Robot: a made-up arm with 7 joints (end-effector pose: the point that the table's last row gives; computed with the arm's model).
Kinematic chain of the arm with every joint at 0, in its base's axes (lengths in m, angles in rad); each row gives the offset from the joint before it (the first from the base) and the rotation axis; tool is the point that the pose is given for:
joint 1: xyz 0 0 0.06 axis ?
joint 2: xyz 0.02 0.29 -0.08 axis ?
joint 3: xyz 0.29 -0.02 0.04 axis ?
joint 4: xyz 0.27 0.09 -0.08 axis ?
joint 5: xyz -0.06 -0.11 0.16 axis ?
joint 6: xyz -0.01 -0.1 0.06 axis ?
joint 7: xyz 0.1 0 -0.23 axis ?
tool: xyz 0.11 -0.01 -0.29
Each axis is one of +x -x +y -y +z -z.
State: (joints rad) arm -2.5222 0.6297 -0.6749 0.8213 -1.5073 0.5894 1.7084
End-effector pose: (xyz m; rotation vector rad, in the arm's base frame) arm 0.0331 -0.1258 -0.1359 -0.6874 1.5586 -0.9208
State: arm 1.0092 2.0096 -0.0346 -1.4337 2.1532 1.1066 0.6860
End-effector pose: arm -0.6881 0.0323 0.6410 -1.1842 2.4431 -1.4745
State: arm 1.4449 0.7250 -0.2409 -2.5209 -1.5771 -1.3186 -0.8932
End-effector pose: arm 0.3533 -0.1487 -0.1934 0.5549 1.2916 2.4987
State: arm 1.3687 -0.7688 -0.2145 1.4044 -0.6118 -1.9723 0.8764
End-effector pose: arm 0.6261 -0.0161 -0.5852 2.4927 -0.1619 -1.7647
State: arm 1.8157 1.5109 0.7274 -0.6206 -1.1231 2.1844 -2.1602
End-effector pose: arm -0.2960 -0.0205 0.6667 -1.5652 1.2894 -1.7409
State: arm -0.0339 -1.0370 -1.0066 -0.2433 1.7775 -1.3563 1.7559
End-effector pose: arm 0.3779 0.4936 -0.0480 -1.5583 0.5895 2.4176
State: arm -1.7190 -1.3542 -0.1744 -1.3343 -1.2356 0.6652 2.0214
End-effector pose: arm 0.3224 -0.2316 1.3693 1.0411 -1.7144 -0.4357
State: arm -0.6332 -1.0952 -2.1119 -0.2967 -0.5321 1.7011 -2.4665
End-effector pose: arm 0.0740 0.7965 0.8085 1.6292 -1.0974 2.0590
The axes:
joint 1: -x
joint 2: -z
joint 3: +x
joint 4: -z
joint 5: +y
joint 6: -z
joint 7: -x

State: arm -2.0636 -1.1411 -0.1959 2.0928 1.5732 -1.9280 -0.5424
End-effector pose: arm -0.1847 -0.6986 1.0526 -1.9920 0.5730 -0.7819
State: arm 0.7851 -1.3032 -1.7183 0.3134 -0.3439 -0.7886 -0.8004
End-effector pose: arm 0.4965 0.4836 -0.6280 -1.7869 0.2680 1.8049
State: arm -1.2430 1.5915 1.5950 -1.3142 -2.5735 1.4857 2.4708
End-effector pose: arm 0.0406 -0.2107 -0.6093 -2.0901 0.1465 2.2142
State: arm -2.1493 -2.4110 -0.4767 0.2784 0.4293 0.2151 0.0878
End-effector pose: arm -0.0417 -0.1735 0.9330 0.9621 -1.8184 0.4813
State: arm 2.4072 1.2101 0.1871 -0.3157 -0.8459 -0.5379 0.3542
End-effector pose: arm 0.3983 0.4374 0.5550 2.7384 1.1053 -0.6844
